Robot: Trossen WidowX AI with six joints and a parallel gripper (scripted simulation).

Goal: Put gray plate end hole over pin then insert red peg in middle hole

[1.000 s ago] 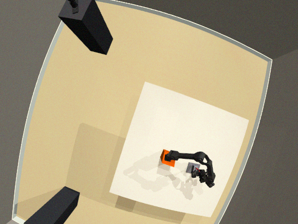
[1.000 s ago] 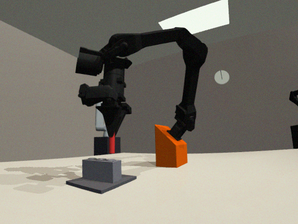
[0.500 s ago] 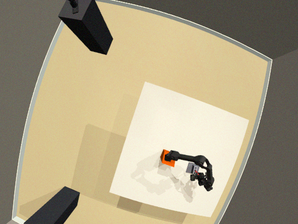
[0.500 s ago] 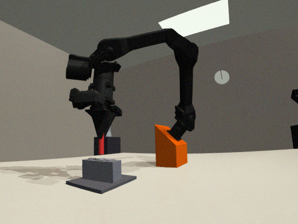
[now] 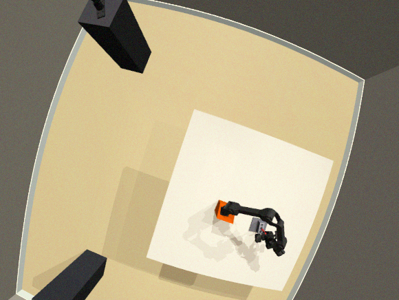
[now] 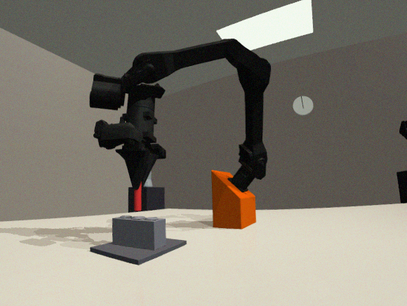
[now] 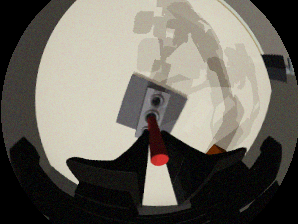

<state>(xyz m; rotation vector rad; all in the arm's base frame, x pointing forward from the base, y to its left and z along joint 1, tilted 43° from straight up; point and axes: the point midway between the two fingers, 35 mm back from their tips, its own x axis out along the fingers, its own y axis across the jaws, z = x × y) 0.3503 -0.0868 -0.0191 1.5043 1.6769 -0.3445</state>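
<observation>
My gripper tip is 70 mm above the plate. Also, from my gripper tip: red peg right at my gripper tip; then base 10 mm behind, 20 mm to the left, 110 mm below.
</observation>
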